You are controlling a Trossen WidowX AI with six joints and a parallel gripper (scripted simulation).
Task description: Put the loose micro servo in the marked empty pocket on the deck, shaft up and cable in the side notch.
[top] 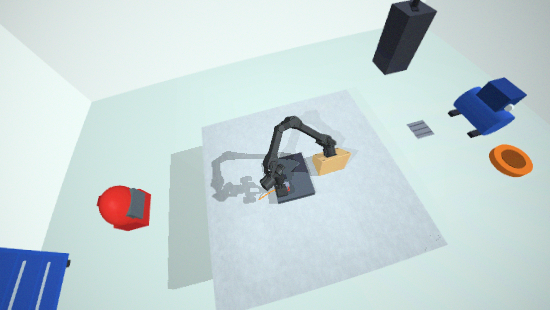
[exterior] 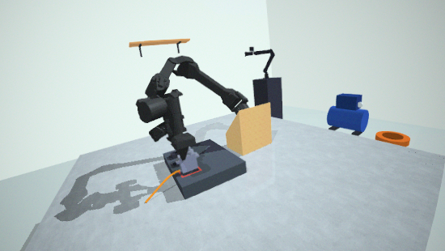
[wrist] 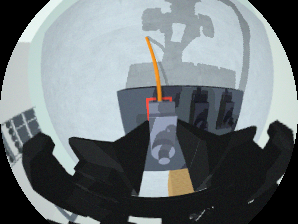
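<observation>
Right now the dark robot deck is 13 cm behind my gripper tip, 7 cm to the right of it and 8 cm below it.
</observation>
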